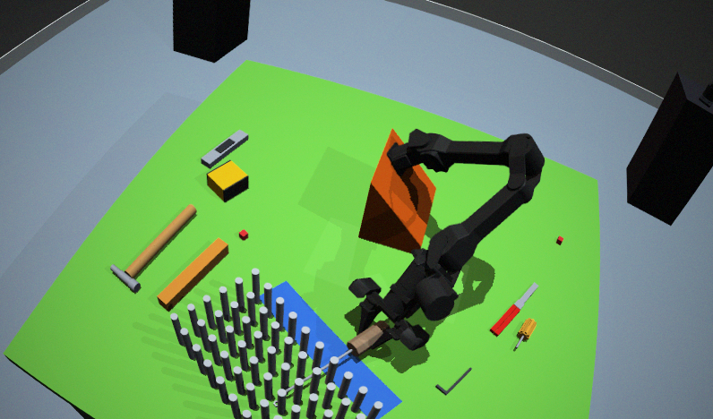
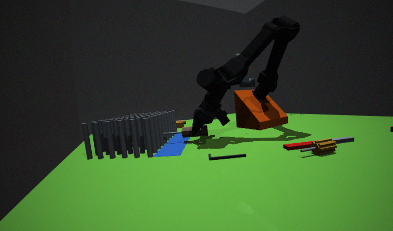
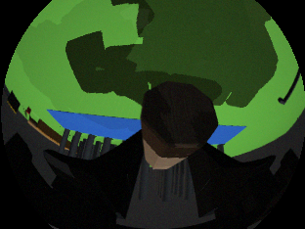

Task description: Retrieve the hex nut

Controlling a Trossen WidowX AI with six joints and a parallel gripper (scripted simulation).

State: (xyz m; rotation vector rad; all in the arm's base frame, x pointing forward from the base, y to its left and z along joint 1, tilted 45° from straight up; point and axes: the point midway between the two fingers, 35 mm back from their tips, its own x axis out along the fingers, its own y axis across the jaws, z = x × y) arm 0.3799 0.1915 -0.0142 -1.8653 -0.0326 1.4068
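Now: the blue taped strip 60 mm to the right of my gripper tip, 40 mm ahead of it and 30 mm below it. The rest, counted from my gripper tip: yellow screwdriver (330 mm to the left, 190 mm behind, 10 mm below); brown-handled screwdriver (90 mm ahead, 40 mm to the right); hex nut (210 mm ahead, 90 mm to the right, 30 mm below).
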